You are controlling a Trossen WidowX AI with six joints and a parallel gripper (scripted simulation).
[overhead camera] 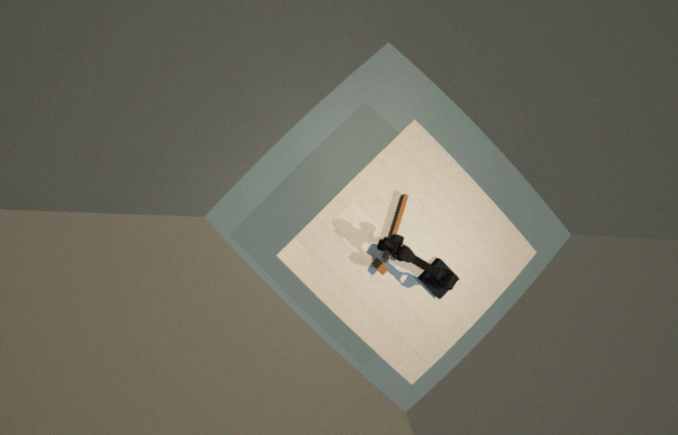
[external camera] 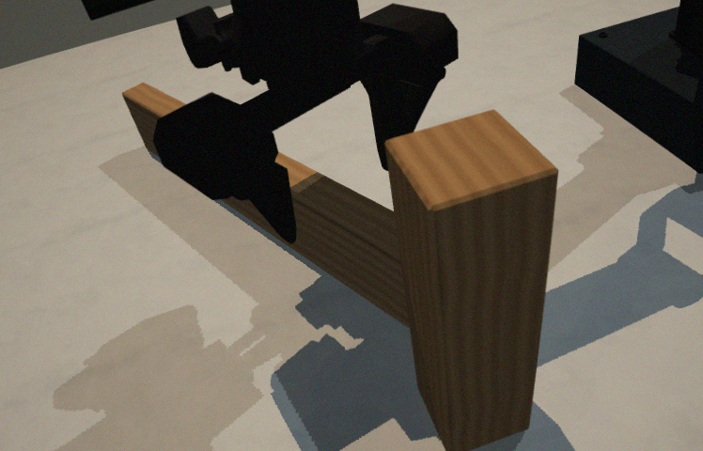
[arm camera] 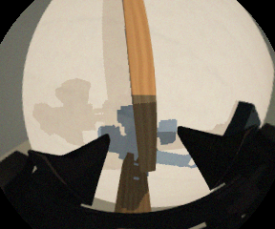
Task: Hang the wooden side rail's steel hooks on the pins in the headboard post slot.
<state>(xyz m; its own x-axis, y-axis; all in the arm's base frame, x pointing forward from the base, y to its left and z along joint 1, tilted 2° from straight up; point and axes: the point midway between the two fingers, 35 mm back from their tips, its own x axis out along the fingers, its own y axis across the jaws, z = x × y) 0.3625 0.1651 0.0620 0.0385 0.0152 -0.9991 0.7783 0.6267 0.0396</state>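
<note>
The wooden headboard post lies 12 cm to the left of my gripper tip, 6 cm behind it and 1 cm above it.
</note>
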